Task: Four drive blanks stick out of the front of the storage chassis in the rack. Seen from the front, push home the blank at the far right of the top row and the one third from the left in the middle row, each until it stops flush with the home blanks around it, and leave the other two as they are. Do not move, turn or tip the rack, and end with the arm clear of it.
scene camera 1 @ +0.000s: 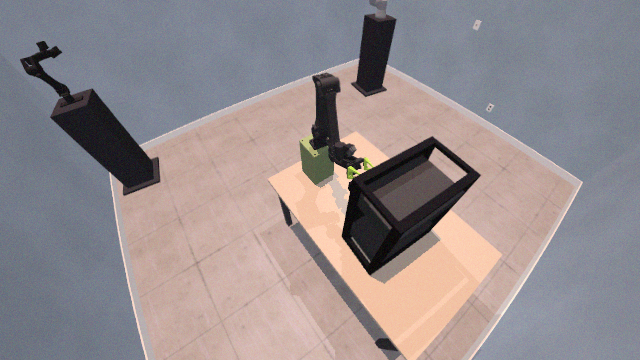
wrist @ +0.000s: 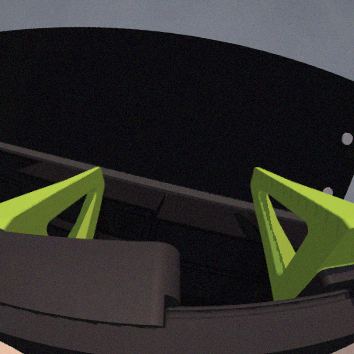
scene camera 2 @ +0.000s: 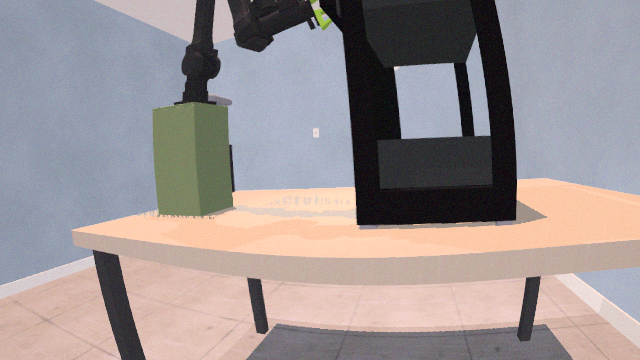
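Seen in the pictures: gripper, between the fingertips: [wrist: 176,175]; arm's base, origin of its link: [scene camera 1: 319,142] [scene camera 2: 195,107].
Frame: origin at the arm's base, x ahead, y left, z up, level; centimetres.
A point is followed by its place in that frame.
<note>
The black rack [scene camera 1: 395,162] @[x 54.5, y 9.7, z 30.5 cm] [scene camera 2: 435,206] @[x 67.2, y -11.1, z -27.9 cm] [wrist: 150,100] @[x 51.6, y 4.6, z 25.3 cm] stands upright on the table. The storage chassis appears to be the dark grey box [scene camera 2: 420,35] @[x 66.1, y 9.7, z 10.6 cm] high in the rack in scene camera 2. Its front is turned away from both scene cameras. In the wrist view a grey lip [wrist: 180,189] @[x 51.1, y 1.1, z 19.4 cm] slants across below the black rack front, with dark panels beneath it. The faces are too dark to tell single drive blanks or how far they stick out. My gripper [scene camera 1: 361,169] @[x 48.8, y 1.2, z 21.2 cm] [scene camera 2: 320,15] [wrist: 176,175] @[x 48.8, y 1.2, z 21.2 cm] is open and empty, at the rack's front near its upper part; contact cannot be told.
The arm stands on a green block [scene camera 1: 316,162] @[x 8.8, y -7.0, z -7.1 cm] [scene camera 2: 192,160] @[x 7.9, y -8.7, z -16.7 cm] at one end of the wooden table [scene camera 1: 425,320] @[x 117.0, y 3.5, z -31.7 cm] [scene camera 2: 300,240] @[x 46.4, y -20.8, z -31.7 cm]. A second dark grey box [scene camera 2: 435,162] @[x 67.2, y -7.5, z -20.6 cm] sits low in the rack. Two black pedestals [scene camera 1: 105,142] [scene camera 1: 375,55] with other arms stand on the floor away from the table.
</note>
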